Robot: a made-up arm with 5 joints. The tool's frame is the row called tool.
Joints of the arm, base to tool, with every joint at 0 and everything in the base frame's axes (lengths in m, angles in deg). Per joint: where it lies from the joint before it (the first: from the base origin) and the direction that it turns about. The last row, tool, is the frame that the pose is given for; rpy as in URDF.
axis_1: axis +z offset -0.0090 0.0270 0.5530
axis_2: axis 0 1 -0.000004 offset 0.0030 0.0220 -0.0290
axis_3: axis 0 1 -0.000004 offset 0.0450 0.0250 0.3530
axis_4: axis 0 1 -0.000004 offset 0.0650 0.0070 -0.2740
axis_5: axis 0 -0.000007 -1 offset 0.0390 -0.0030 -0.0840
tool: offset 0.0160 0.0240 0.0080 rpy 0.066 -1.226 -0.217
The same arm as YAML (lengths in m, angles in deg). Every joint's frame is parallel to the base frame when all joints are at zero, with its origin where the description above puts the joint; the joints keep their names.
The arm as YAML. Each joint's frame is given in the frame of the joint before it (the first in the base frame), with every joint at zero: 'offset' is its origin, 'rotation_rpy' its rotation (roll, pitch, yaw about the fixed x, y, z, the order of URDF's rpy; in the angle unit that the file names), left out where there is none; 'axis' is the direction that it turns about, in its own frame. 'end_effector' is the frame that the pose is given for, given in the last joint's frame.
length_unit: m
angle_unit: deg
chain:
  - id: axis_1
    offset: [-0.009, 0.027, 0.553]
    axis: "+z"
  - id: axis_2
    offset: [0.003, 0.022, -0.029]
    axis: "+y"
  - id: axis_3
    offset: [0.045, 0.025, 0.353]
    axis: "+y"
  - id: axis_4
    offset: [0.065, 0.007, -0.274]
    axis: "+y"
  - id: axis_5
    offset: [0.039, -0.003, -0.084]
    axis: "-z"
end_effector:
  offset: [0.016, 0.024, 0.008]
  rotation_rpy: [0.07, -1.23, -0.22]

